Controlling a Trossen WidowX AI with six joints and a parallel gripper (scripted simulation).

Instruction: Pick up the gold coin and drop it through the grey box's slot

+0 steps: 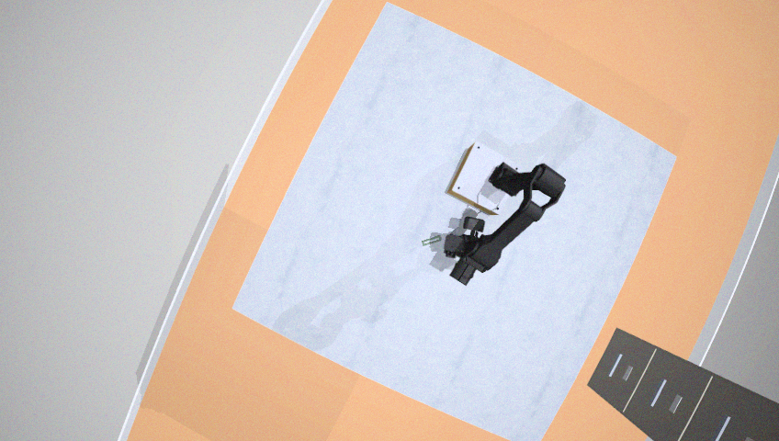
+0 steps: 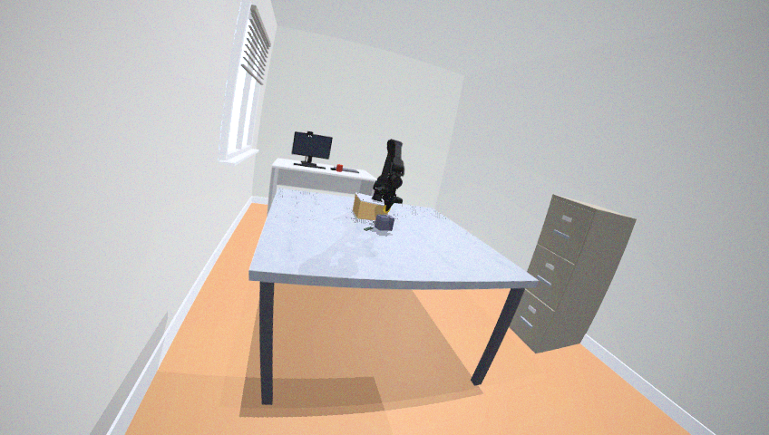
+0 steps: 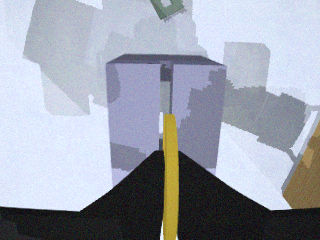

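Right now the thin gold coin is 1 cm above my gripper tip.
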